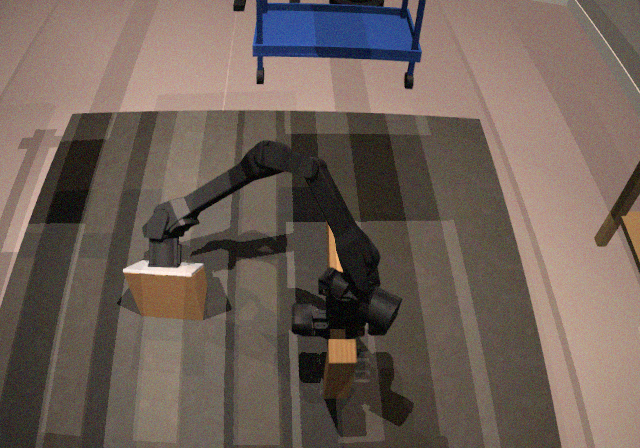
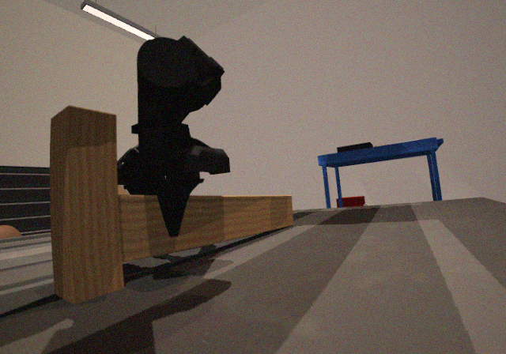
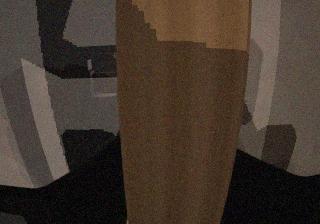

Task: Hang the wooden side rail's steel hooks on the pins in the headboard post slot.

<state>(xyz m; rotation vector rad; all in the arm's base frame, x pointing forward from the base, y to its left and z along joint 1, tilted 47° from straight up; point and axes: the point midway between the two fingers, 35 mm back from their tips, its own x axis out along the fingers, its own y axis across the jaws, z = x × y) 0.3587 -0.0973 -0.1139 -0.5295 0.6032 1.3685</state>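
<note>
My gripper tip is 100 mm to the left of the headboard post, 50 mm below it and 10 mm past it.
</note>
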